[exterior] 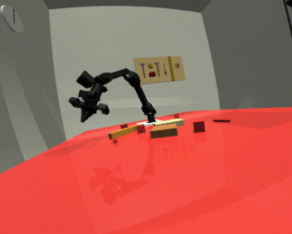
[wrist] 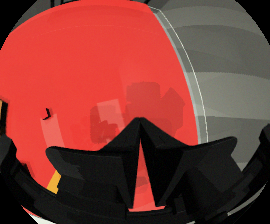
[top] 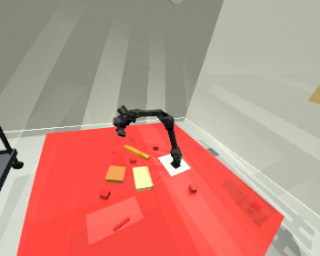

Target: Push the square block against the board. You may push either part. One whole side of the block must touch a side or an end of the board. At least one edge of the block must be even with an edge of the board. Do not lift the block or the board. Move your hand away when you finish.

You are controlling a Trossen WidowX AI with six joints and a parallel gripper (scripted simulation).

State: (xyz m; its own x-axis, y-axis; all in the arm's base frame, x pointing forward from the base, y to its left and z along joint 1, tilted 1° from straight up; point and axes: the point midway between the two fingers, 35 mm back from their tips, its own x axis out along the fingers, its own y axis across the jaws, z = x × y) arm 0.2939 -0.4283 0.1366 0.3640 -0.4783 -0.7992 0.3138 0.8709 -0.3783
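The board is 430 mm to the left of my gripper tip, 100 mm below it and 20 mm behind it. From my gripper tip the other things lie so: orange square block 330 mm to the left, 110 mm ahead, 100 mm below; thin red bar 600 mm to the left, 190 mm ahead, 100 mm below; long thin yellow bar 200 mm to the left, 100 mm below, 90 mm behind.
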